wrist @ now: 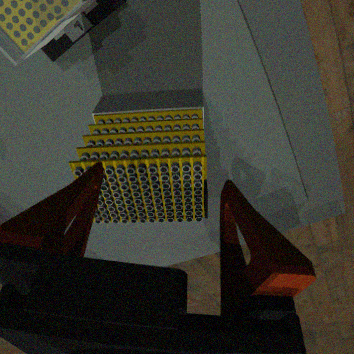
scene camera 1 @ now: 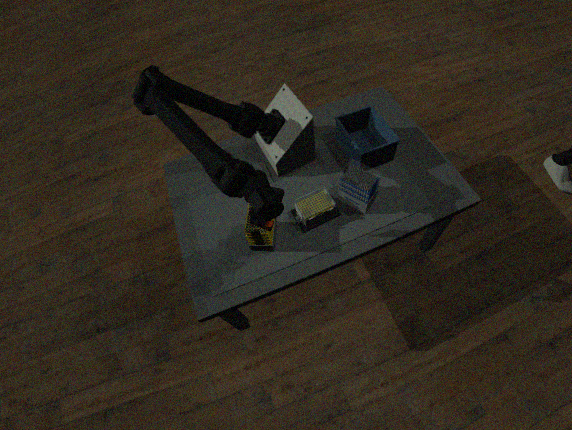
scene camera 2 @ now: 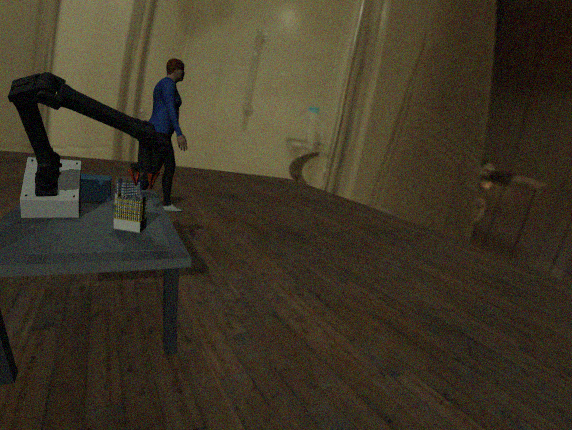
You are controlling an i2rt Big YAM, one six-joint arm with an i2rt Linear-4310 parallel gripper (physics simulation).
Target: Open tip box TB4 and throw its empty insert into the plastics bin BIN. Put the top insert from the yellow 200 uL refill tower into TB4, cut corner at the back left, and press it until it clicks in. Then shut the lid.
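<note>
The yellow refill tower (scene camera 1: 260, 241) (scene camera 2: 128, 210) (wrist: 150, 187) stands upright near the table's left front, with several yellow inserts stacked on a pale base. My gripper (scene camera 1: 262, 226) (scene camera 2: 143, 182) (wrist: 163, 177) is open and empty, pointing down over the tower. In the wrist view the left finger overlaps the top insert's left edge and the right finger is apart from its right side. A box with a yellow perforated top (scene camera 1: 315, 205) (wrist: 37, 20) and a dark base stands beside the tower. Its label is not clearly readable. The blue bin (scene camera 1: 382, 152) (scene camera 2: 96, 187) stands at the back right.
A blue and white tip rack (scene camera 1: 358, 190) with clear plastic at its back stands between the yellow-topped box and the bin. The white robot mount (scene camera 1: 294, 107) (scene camera 2: 50, 207) stands at the table's back. A person (scene camera 2: 167, 107) stands beyond the table.
</note>
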